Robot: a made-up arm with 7 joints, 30 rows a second.
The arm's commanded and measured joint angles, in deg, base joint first. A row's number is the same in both.
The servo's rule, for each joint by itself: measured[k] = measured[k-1] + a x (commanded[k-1-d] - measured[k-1]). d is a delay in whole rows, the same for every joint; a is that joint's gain. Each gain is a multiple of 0.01, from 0.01 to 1. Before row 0 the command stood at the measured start. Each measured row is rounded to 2 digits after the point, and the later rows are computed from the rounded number. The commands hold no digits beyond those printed.
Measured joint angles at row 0:
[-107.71, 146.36, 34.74, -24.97, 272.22, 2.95, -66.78]
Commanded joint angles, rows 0 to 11:
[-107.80, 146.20, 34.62, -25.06, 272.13, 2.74, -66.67]
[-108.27, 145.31, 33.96, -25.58, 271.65, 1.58, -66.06]
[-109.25, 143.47, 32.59, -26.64, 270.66, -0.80, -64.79]
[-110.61, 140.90, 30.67, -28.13, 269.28, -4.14, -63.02]
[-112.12, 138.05, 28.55, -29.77, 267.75, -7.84, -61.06]
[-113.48, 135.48, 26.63, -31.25, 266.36, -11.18, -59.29]
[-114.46, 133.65, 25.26, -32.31, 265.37, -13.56, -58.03]
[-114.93, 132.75, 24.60, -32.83, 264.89, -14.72, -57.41]
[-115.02, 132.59, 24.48, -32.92, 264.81, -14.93, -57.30]
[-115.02, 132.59, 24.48, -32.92, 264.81, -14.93, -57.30]
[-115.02, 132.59, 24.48, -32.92, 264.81, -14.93, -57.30]
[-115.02, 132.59, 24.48, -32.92, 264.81, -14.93, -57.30]
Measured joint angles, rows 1 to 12:
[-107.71, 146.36, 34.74, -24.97, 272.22, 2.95, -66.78]
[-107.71, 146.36, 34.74, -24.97, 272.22, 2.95, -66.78]
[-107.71, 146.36, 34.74, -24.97, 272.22, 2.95, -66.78]
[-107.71, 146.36, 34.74, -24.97, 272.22, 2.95, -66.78]
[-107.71, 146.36, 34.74, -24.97, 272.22, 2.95, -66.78]
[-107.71, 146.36, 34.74, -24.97, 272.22, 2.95, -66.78]
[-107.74, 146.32, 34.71, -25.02, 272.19, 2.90, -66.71]
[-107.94, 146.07, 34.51, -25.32, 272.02, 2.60, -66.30]
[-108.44, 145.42, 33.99, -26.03, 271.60, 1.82, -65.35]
[-109.26, 144.29, 33.09, -27.16, 270.88, 0.45, -63.88]
[-110.35, 142.73, 31.86, -28.57, 269.91, -1.46, -62.10]
[-111.54, 140.92, 30.45, -30.02, 268.81, -3.70, -60.33]
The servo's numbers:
d 6
a 0.38 0.25 0.27 0.54 0.31 0.23 0.63

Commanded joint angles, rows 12 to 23:
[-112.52, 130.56, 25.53, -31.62, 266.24, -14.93, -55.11]
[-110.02, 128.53, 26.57, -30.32, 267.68, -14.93, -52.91]
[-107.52, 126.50, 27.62, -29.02, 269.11, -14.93, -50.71]
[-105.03, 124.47, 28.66, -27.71, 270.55, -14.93, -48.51]
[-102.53, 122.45, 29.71, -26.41, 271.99, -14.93, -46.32]
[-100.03, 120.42, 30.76, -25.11, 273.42, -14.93, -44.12]
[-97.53, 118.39, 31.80, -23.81, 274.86, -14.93, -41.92]
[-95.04, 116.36, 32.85, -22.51, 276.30, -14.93, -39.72]
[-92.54, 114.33, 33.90, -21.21, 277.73, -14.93, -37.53]
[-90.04, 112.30, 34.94, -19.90, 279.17, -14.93, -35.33]
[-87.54, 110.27, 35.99, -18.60, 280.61, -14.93, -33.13]
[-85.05, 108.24, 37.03, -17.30, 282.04, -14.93, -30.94]
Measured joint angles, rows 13 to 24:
[-112.65, 139.10, 29.05, -31.26, 267.74, -5.97, -58.88]
[-113.52, 137.51, 27.85, -32.11, 266.86, -7.98, -57.95]
[-114.09, 136.28, 26.94, -32.55, 266.22, -9.58, -57.54]
[-114.44, 135.36, 26.28, -32.75, 265.78, -10.81, -57.39]
[-114.66, 134.67, 25.79, -32.84, 265.48, -11.76, -57.33]
[-114.80, 134.15, 25.44, -32.88, 265.27, -12.49, -57.31]
[-113.93, 133.25, 25.46, -32.20, 265.57, -13.05, -55.92]
[-112.44, 132.07, 25.76, -31.18, 266.22, -13.48, -54.02]
[-110.57, 130.68, 26.26, -30.01, 267.12, -13.81, -51.93]
[-108.46, 129.13, 26.91, -28.77, 268.18, -14.07, -49.78]
[-106.21, 127.46, 27.67, -27.50, 269.36, -14.27, -47.60]
[-103.86, 125.70, 28.50, -26.21, 270.62, -14.42, -45.41]

